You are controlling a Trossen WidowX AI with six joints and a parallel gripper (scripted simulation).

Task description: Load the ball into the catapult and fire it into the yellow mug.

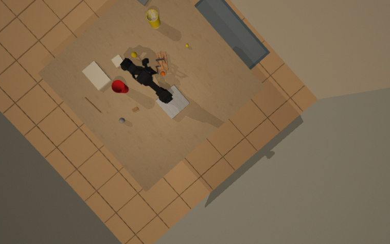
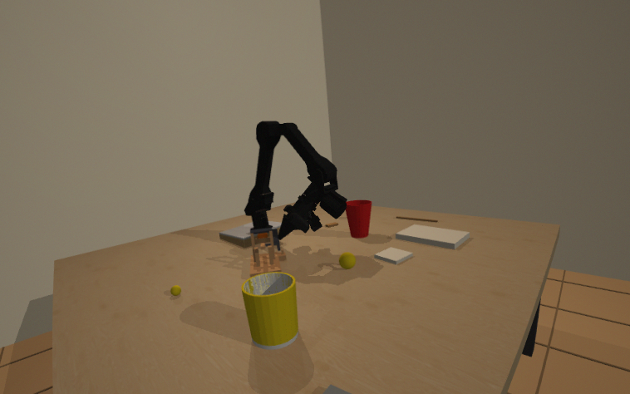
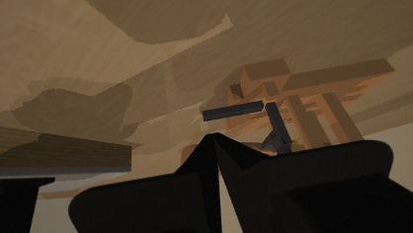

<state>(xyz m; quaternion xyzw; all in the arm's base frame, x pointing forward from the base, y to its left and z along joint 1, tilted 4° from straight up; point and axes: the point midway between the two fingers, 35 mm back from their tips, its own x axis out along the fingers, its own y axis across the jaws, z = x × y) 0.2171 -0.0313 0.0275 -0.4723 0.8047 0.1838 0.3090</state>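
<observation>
Right now my gripper tip is 4 cm to the left of the orange ball, 4 cm past it and 1 cm below it. Also, from my gripper tip: wooden catapult: 5 cm to the right, 3 cm ahead; larger yellow ball: 23 cm ahead, 6 cm to the left, 3 cm below; red cup: 29 cm to the left, 7 cm ahead, 2 cm below.
</observation>
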